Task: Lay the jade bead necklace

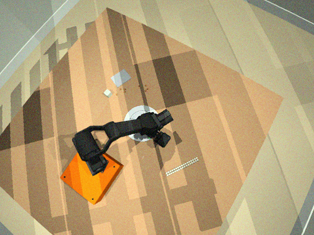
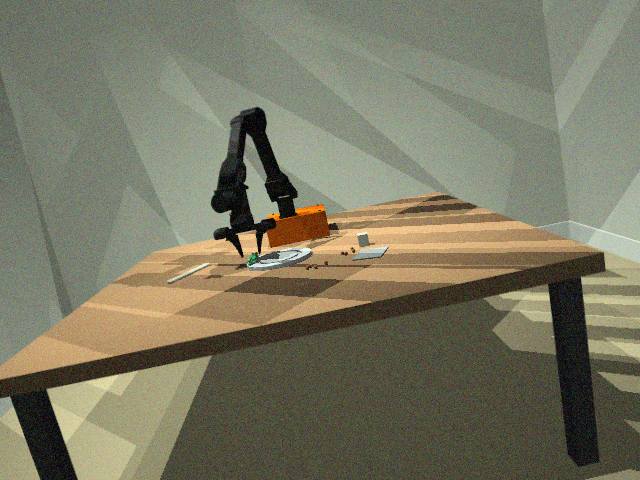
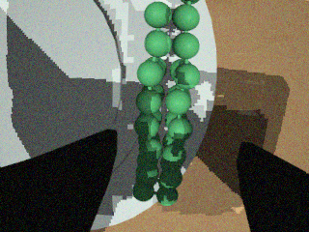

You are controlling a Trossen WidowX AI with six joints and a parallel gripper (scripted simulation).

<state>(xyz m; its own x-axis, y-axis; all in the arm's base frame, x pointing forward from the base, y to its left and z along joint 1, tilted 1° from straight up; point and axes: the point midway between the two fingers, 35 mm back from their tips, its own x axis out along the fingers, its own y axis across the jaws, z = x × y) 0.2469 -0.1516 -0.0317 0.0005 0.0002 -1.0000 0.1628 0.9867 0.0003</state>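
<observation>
Right now the round bead board is 8 cm to the left of my gripper tip, 3 cm ahead of it and 2 cm below it. Also, from my gripper tip: grey flat plate 33 cm to the left, 22 cm ahead, 3 cm below; then small white cube 34 cm to the left, 10 cm ahead, 1 cm below.
</observation>
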